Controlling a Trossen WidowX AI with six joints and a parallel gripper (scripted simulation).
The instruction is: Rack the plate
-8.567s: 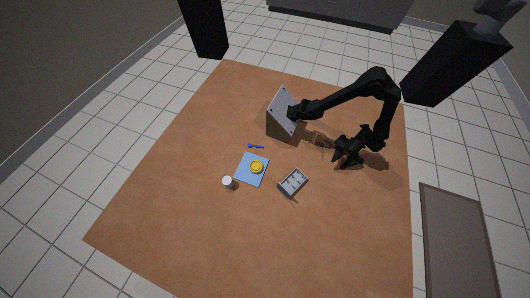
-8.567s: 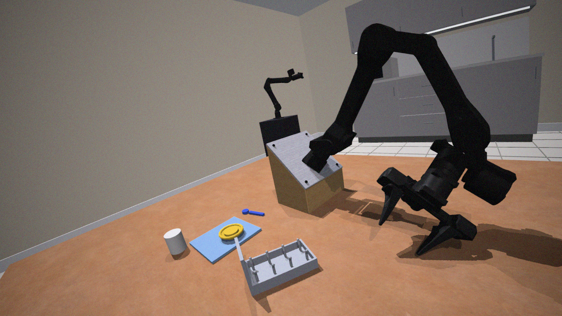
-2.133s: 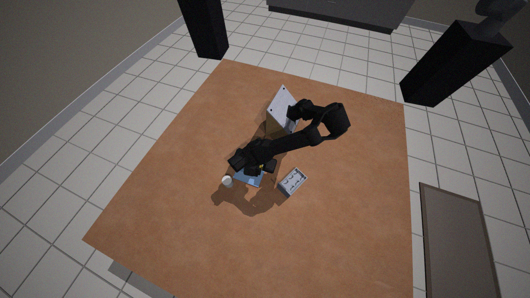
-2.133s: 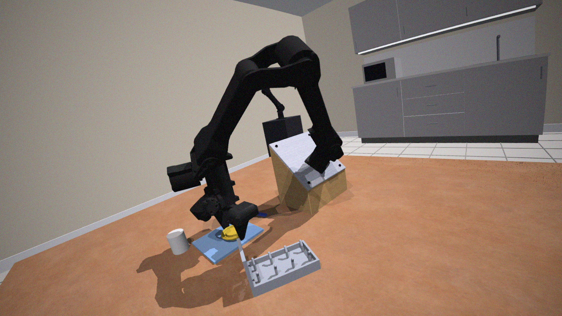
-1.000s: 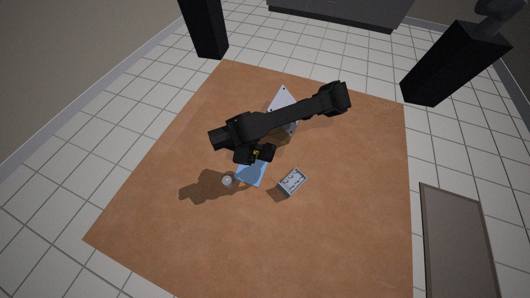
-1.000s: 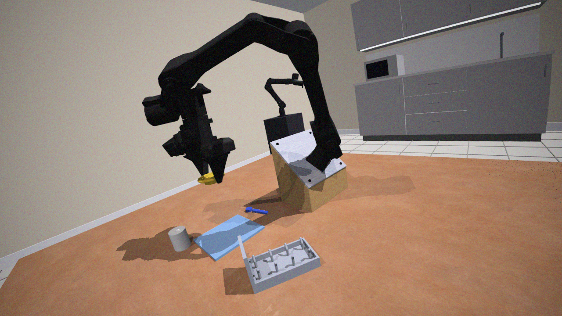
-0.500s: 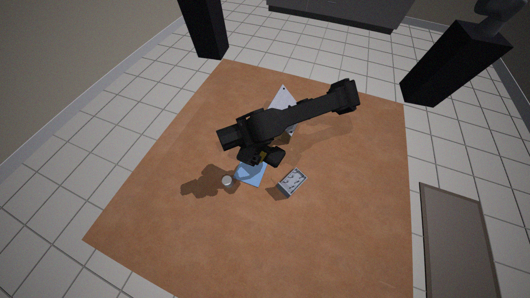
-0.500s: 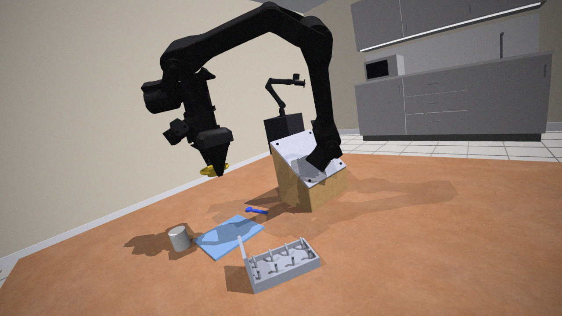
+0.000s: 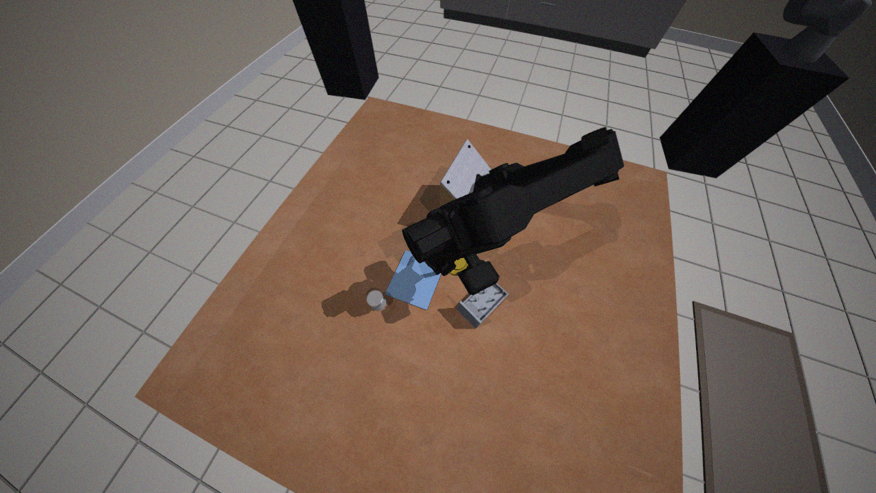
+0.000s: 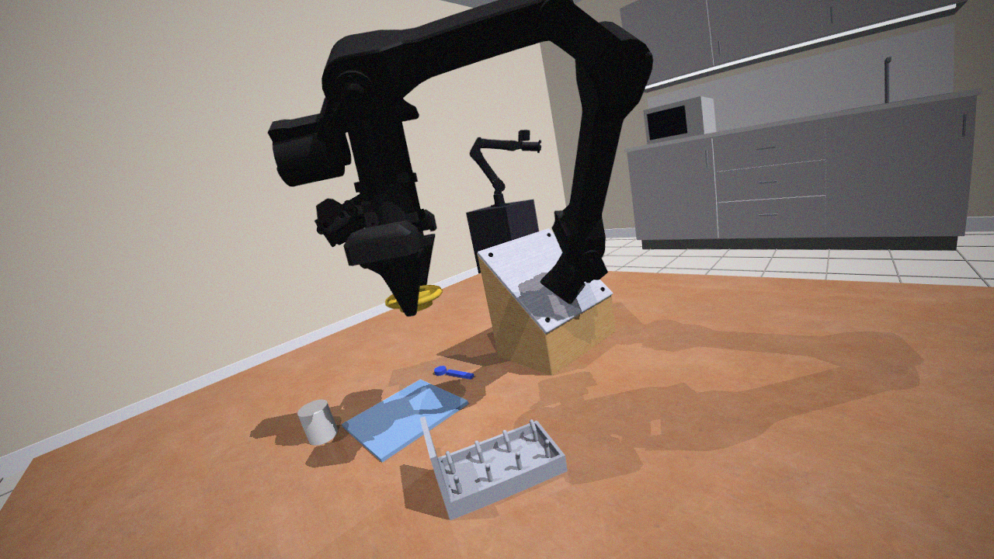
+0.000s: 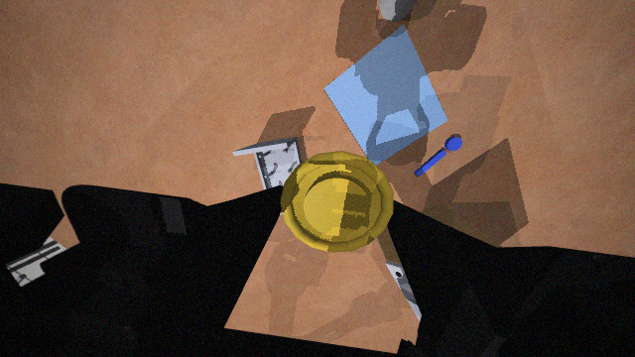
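Right now the grey dish rack is 17 cm below my gripper tip, 9 cm to the left of it and 2 cm ahead of it. Also, from my gripper tip: light blue mat: 19 cm below, 11 cm to the right, 1 cm behind; blue spoon: 19 cm below, 13 cm to the right, 13 cm behind; yellow plate: 1 cm above.
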